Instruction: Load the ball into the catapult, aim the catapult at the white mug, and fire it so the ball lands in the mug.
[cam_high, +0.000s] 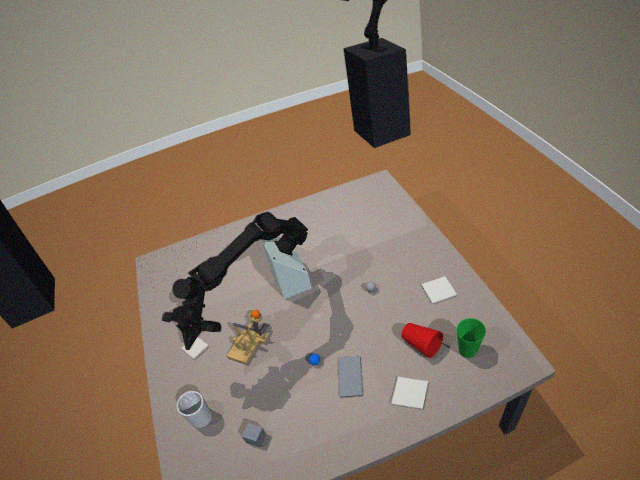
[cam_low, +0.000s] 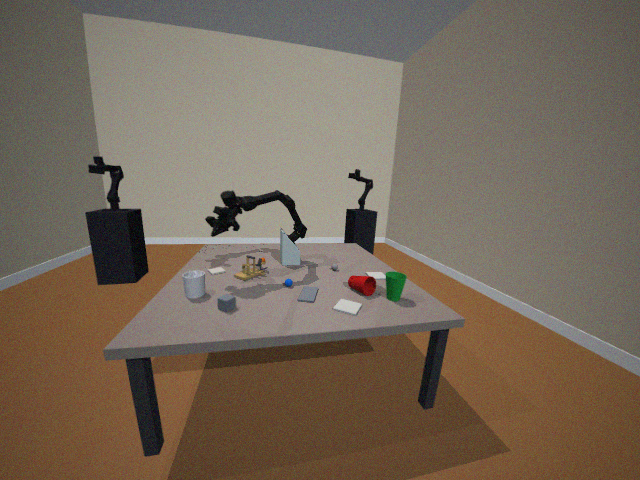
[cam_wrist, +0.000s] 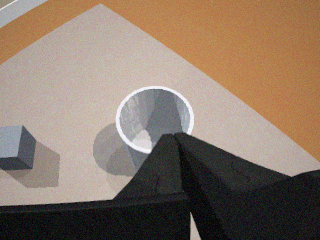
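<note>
Right now my gripper tip is 20 cm past the orange ball, 24 cm to the right of it and 20 cm above it. Also, from my gripper tip: grey cube (23 cm ahead, 8 cm to the left, 23 cm below); white mug (8 cm ahead, 7 cm to the right, 23 cm below); wooden catapult (14 cm behind, 21 cm to the left, 20 cm below).
</note>
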